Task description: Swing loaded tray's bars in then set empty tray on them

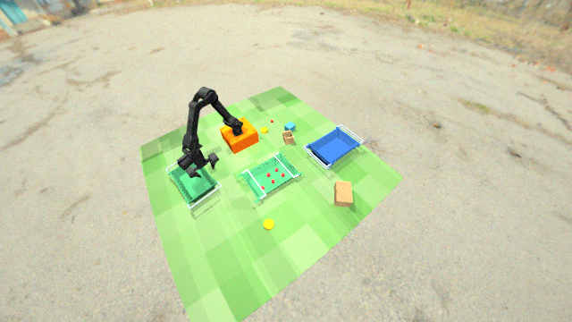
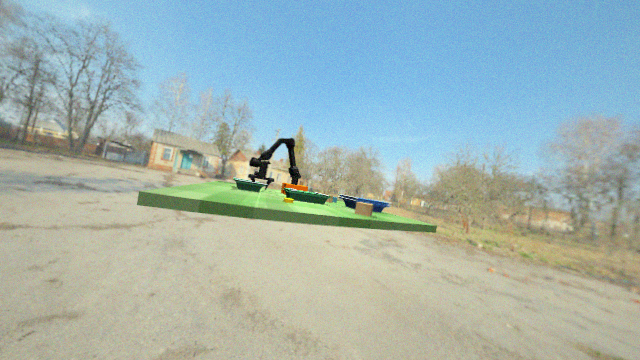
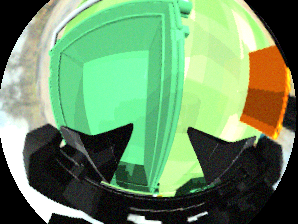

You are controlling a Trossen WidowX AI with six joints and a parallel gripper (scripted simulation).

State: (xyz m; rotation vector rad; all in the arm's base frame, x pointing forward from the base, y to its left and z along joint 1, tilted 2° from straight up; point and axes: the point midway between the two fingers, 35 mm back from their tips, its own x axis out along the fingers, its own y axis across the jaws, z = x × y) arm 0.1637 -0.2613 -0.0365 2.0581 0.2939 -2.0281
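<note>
Right now the green tray is 30 mm ahead of my gripper tip, 80 mm to the right of it and 30 mm above it. From my gripper tip the other things lie so: small box (30 mm behind, 550 mm to the left); cyan cube (120 mm behind, 610 mm to the left, 10 mm above).
</note>
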